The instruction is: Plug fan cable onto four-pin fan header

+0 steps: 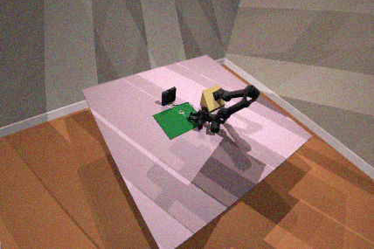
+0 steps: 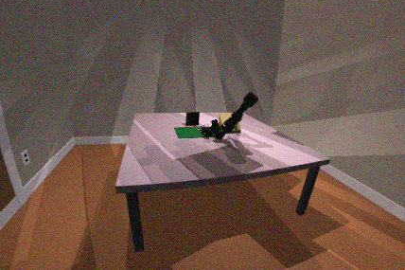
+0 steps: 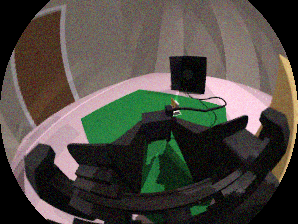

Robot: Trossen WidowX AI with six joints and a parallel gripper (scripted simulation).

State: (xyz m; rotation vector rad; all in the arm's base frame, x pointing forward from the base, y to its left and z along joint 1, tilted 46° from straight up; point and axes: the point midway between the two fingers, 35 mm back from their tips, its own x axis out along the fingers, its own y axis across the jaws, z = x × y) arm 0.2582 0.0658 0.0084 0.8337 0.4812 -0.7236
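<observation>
Right now my gripper tip is 10 mm above the dark plug. Round my gripper tip: four-pin header: 80 mm to the right, 30 mm below, 10 mm ahead; green board: 60 mm ahead, 50 mm below, 40 mm to the right; black fan: 220 mm to the right, 30 mm above, 20 mm ahead.
</observation>
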